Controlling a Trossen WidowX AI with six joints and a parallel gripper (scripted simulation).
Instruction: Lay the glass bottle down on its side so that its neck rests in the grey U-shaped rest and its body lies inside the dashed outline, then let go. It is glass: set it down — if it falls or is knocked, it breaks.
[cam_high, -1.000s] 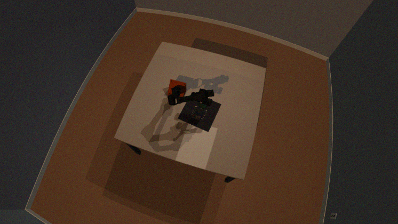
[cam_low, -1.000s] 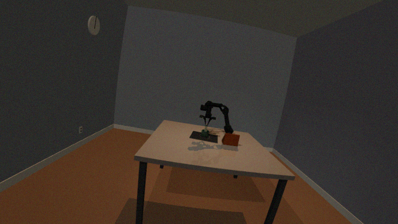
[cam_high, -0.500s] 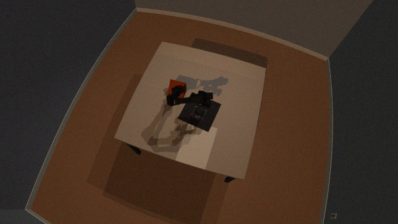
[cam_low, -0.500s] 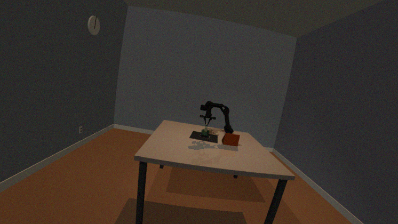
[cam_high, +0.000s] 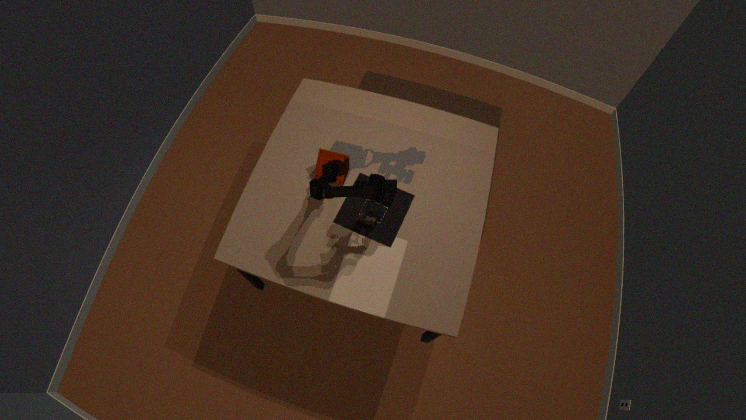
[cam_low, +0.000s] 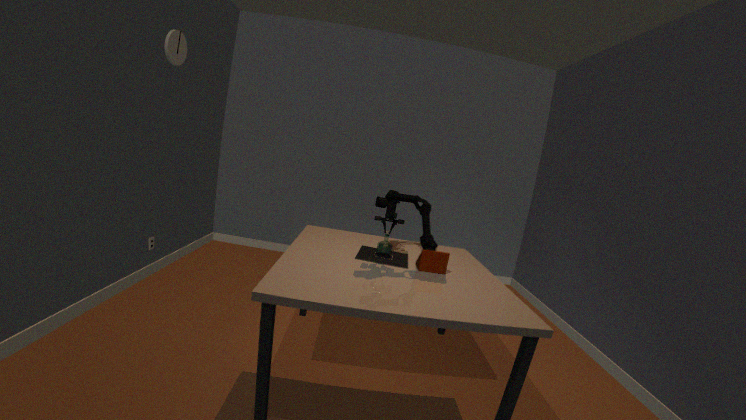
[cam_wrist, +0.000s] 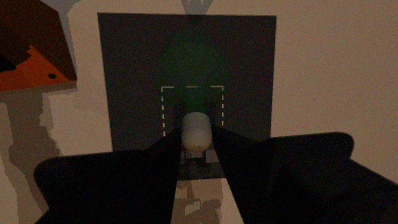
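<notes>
Now: gripper tip 30 mm to the right of the green glass bottle and 40 mm above it. From my gripper tip the other things lie so: dark mat 20 mm to the left, 150 mm below.
</notes>
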